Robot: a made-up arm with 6 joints. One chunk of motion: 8 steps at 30 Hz.
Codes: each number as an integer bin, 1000 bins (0 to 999) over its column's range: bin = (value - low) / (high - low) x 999, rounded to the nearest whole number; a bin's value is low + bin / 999 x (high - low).
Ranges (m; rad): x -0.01..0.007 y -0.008..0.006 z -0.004..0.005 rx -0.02..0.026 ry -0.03..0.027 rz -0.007..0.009
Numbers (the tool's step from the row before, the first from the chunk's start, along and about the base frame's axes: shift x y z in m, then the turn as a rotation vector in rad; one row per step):
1: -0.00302 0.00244 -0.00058 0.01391 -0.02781 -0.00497
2: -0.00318 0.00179 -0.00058 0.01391 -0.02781 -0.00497
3: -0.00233 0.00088 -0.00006 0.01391 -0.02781 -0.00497
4: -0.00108 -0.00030 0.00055 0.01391 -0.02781 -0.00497
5: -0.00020 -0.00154 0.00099 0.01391 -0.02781 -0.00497
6: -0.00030 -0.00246 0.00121 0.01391 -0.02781 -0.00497
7: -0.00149 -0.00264 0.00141 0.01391 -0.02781 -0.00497
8: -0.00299 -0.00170 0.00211 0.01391 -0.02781 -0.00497
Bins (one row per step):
1: 410 745 380 736 38 127
2: 401 699 380 736 38 127
3: 451 634 437 736 38 127
4: 524 549 505 736 38 127
5: 576 461 554 736 38 127
6: 570 395 578 736 38 127
7: 500 382 601 736 38 127
8: 412 450 678 736 38 127

